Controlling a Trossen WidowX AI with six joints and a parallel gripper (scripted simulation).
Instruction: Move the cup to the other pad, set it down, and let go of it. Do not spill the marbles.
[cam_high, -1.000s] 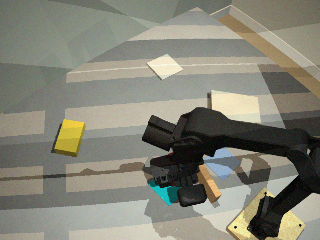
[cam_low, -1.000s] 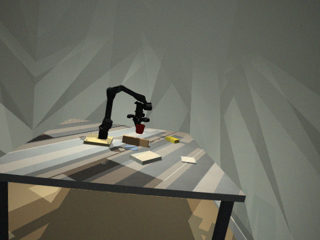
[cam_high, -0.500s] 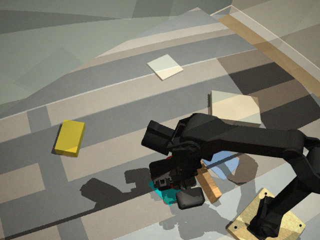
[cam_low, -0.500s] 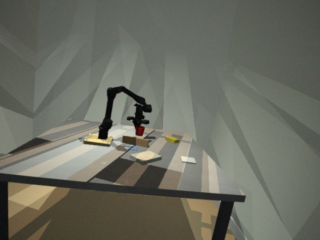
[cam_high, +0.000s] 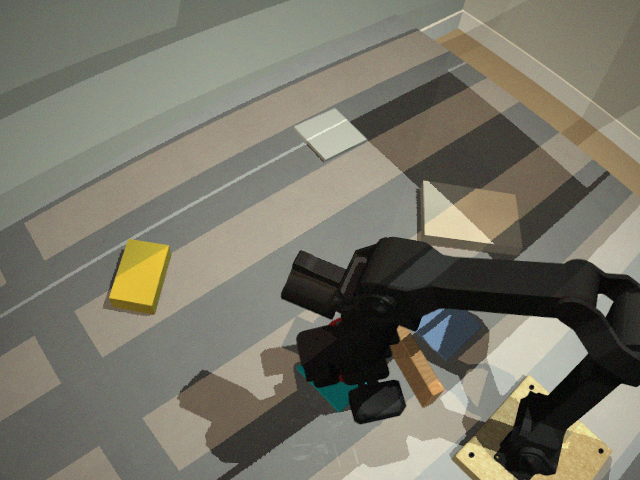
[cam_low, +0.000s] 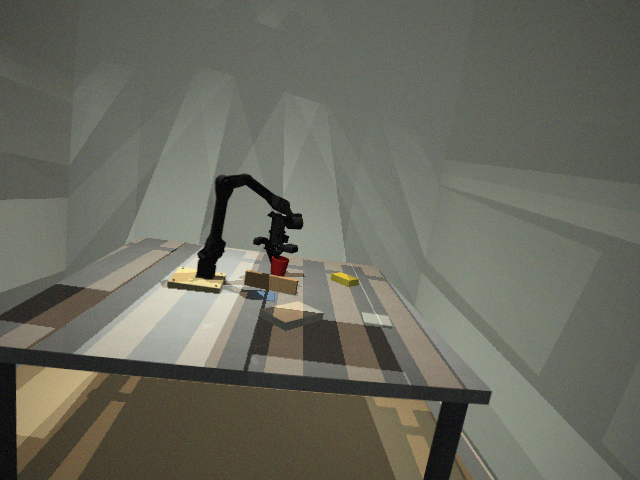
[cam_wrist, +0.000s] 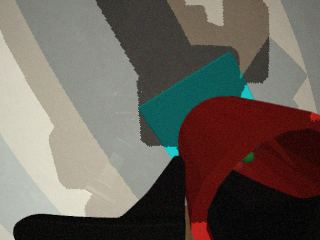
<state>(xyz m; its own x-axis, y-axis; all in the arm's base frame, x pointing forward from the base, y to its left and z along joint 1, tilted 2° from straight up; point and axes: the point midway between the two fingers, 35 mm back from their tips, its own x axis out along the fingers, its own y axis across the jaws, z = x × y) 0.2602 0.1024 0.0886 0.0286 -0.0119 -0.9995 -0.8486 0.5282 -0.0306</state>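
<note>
Right now my gripper tip is 2 cm short of the teal pad, 2 cm to the left of it and 8 cm above it. The rest, counted from my gripper tip: yellow block 34 cm ahead, 11 cm to the left, 6 cm below; red cup 3 cm ahead, 2 cm to the right; wooden bar 1 cm behind, 11 cm to the right, 5 cm below.
</note>
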